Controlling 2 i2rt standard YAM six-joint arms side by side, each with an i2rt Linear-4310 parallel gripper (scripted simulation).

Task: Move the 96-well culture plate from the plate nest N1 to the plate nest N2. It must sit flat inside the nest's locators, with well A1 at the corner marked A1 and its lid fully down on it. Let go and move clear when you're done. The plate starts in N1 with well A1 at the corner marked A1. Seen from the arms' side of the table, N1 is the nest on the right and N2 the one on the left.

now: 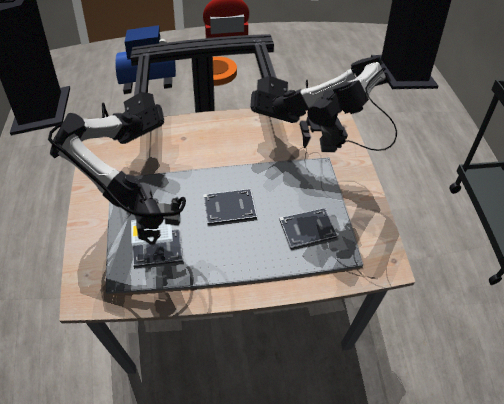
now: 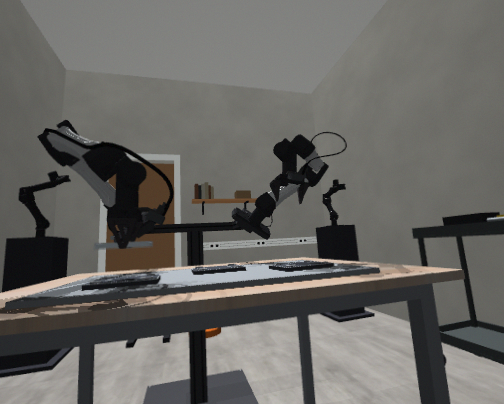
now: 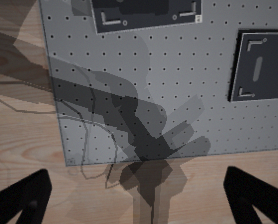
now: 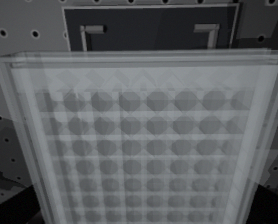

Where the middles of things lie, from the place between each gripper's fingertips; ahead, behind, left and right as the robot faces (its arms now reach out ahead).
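You'd find nest N1 (image 1: 155, 253) 540 mm to the right of my left gripper (image 1: 318, 147), 140 mm ahead of it and 230 mm below it. The plate nest (image 1: 229, 204) is 290 mm to the right of my left hand, 10 mm ahead of it and 230 mm below it. With nest N2 (image 1: 310, 231), my left gripper is 230 mm above it, 140 mm short of it and 50 mm to the left of it.
From my right hand, nest N1 is 9 cm below, while nest N2 is 50 cm to the left, 1 cm ahead and 9 cm below. The plate nest is 26 cm to the left of my right hand, 12 cm behind it and 9 cm below it.
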